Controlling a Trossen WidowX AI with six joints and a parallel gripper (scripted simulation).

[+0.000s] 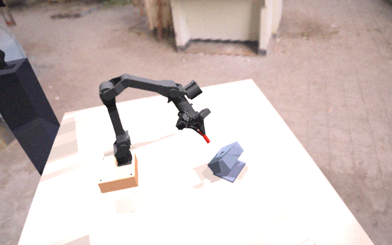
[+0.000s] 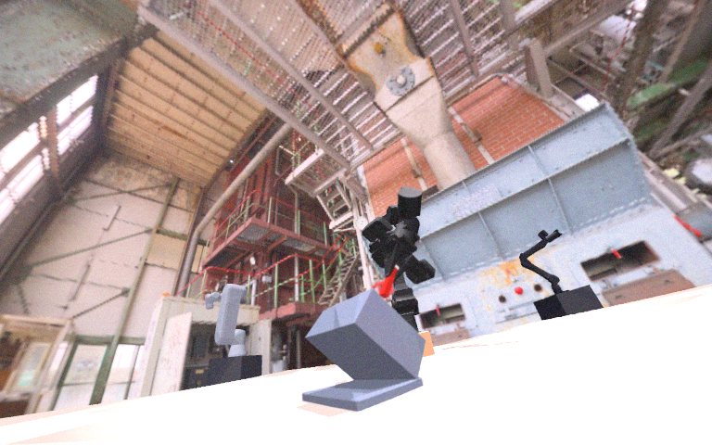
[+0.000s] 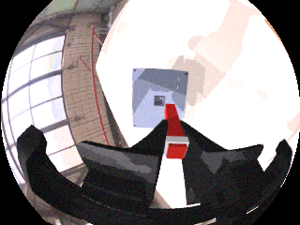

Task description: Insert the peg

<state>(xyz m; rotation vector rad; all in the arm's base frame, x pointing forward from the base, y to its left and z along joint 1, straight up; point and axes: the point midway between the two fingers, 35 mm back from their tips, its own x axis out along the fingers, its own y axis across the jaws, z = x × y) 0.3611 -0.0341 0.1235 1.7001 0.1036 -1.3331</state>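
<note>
My gripper tip is now 8 cm short of the sloped panel, 6 cm to the left of it and 10 cm above it. Also, from my gripper tip: red peg: 1 cm behind, 1 cm to the left, 1 cm above.
</note>
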